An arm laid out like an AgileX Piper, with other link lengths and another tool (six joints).
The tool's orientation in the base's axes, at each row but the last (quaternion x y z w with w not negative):
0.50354 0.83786 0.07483 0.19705
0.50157 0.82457 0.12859 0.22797
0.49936 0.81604 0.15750 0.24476
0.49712 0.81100 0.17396 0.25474
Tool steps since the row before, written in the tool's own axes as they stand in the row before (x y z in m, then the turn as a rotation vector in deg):
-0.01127 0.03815 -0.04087 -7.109 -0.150 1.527
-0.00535 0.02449 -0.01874 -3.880 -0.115 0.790
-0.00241 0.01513 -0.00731 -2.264 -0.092 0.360
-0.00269 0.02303 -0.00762 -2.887 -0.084 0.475
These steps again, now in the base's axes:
0.01917 0.01152 0.05247 3.449 -6.392 0.372
0.01146 0.00693 0.02829 1.835 -3.503 0.226
0.00801 0.00459 0.01424 0.996 -2.057 0.203
0.01307 0.00763 0.01915 1.304 -2.607 0.264

